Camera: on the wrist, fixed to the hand. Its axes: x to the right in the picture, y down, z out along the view.
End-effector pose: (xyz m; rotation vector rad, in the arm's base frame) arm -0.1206 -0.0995 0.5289 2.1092 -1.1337 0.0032
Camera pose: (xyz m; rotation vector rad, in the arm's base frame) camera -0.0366 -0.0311 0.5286 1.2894 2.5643 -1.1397
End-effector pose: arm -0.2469 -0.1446 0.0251 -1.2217 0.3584 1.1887
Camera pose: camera -0.1508 -0.1913 0.0429 -0.4260 -1.3269 -1.5822
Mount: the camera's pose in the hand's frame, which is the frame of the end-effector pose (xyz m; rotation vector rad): 0.0019 -0.0846 -0.0676 0.0970 -0.0360 3.1112
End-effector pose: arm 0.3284 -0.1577 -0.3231 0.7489 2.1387 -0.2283
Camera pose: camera 0.2334 -0.1976 -0.2898 2.5710 -0.8699 1.1460
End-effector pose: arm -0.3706 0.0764 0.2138 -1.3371 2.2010 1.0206
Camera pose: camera -0.2938 0.0008 0.2248 -2.0439 -1.2897 -0.4457
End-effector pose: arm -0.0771 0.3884 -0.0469 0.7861 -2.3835 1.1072
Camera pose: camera -0.0171 0.3961 0.0429 2.1049 0.7119 -0.5706
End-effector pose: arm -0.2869 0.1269 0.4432 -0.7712 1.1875 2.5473
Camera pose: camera -0.2292 0.1300 0.3516 -0.8718 -0.6192 -0.2444
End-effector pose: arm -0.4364 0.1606 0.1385 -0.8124 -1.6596 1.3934
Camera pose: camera -0.3759 0.1780 0.2266 1.5241 -0.7701 -1.0299
